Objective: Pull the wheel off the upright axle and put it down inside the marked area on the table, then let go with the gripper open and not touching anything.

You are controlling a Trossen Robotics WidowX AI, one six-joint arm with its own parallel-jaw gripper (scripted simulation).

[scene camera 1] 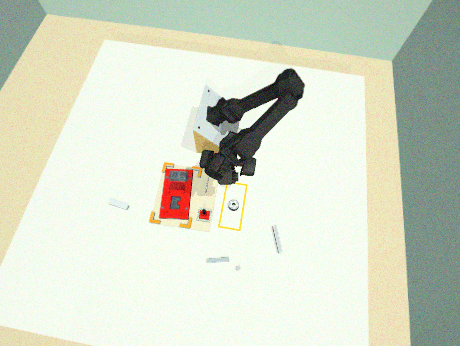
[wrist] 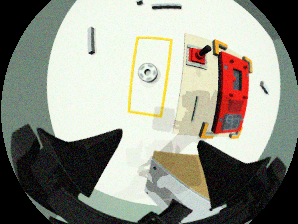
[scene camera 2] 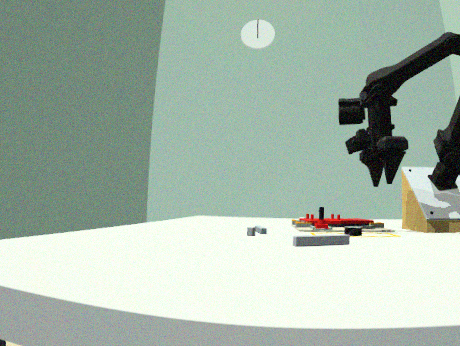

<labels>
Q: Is my gripper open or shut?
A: Open.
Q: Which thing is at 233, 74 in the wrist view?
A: A red fixture plate.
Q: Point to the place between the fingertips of my gripper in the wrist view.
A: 161, 139
</labels>
